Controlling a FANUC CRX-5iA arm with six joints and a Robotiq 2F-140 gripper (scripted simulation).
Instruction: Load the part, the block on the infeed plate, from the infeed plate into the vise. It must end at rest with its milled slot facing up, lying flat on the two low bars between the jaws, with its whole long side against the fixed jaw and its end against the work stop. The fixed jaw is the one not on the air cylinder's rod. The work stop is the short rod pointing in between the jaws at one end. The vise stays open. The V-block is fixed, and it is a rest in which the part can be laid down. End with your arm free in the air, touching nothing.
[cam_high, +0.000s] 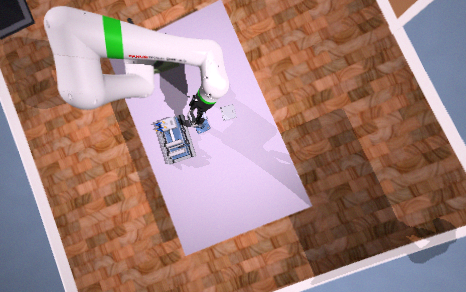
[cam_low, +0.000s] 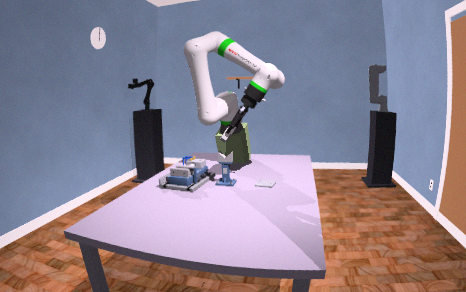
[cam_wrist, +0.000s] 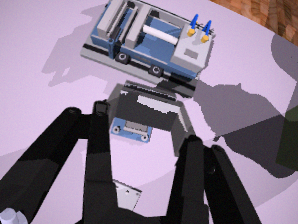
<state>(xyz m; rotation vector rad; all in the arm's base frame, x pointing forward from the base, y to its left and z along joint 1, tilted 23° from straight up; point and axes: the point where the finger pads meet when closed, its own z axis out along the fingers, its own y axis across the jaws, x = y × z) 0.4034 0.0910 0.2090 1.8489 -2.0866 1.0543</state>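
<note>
The part is 20 mm to the right of my hand and 20 mm below it. The rest, counted from my hand: air cylinder rod (210 mm to the right, 180 mm below).
</note>
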